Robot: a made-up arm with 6 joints.
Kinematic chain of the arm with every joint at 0, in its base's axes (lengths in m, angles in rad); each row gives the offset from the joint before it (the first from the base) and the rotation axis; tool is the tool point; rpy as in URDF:
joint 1: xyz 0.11 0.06 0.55 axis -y
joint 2: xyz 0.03 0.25 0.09 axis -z
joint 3: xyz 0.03 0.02 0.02 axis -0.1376 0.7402 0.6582
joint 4: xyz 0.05 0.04 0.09 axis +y
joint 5: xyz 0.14 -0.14 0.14 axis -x
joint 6: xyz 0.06 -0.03 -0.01 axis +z
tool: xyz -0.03 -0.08 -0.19 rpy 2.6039 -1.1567 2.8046
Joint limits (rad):
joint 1: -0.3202..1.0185
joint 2: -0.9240..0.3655
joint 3: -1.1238..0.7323
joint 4: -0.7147..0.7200
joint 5: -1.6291..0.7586
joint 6: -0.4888..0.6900
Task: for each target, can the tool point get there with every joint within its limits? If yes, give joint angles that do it. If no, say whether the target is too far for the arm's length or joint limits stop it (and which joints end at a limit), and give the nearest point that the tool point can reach.
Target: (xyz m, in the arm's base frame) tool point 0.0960 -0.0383 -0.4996
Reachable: no: too far | nearest point 0.2948 0.0918 0.4104 | short by 0.940 m
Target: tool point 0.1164 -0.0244 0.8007
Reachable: yes | joints 0.2118 -0.2047 -0.9237 -0.1487 0.4021 0.1662
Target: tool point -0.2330 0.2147 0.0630
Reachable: no: joint limits stop it (at a limit: joint 1, joint 2, joint 3, joint 4, joint 5) | nearest point -0.2546 0.1588 0.4095 | short by 0.352 m
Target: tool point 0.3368 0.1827 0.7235
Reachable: yes | joints 0.3016 0.1392 0.2326 -0.0593 -0.2484 -0.2899
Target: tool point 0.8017 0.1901 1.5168
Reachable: no: too far | nearest point 0.4370 0.2555 1.0070 | short by 0.630 m
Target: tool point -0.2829 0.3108 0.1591
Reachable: no: joint limits stop it (at a limit: joint 1, joint 2, joint 3, joint 4, joint 5) | nearest point -0.2584 0.1579 0.4092 | short by 0.294 m
